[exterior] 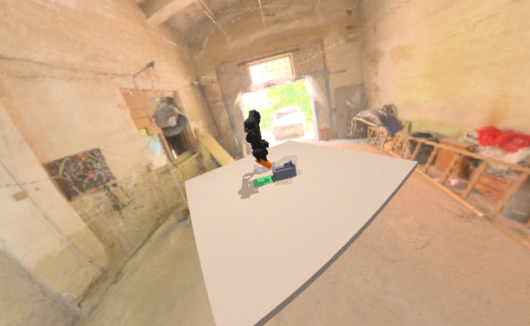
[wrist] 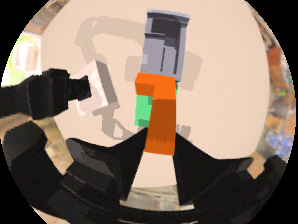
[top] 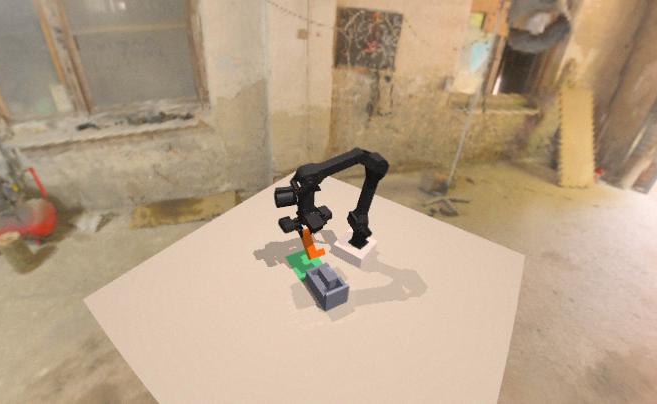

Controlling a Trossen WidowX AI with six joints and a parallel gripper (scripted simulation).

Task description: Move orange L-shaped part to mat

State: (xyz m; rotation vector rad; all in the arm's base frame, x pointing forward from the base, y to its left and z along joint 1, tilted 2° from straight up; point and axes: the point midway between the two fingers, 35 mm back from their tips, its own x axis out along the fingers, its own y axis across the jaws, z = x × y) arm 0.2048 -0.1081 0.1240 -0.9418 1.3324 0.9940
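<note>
Now: gripper tip 10 mm past the green mat and 170 mm above it. From my gripper tip the other things lie so: orange L-shaped part (40 mm to the left, 30 mm below).
</note>
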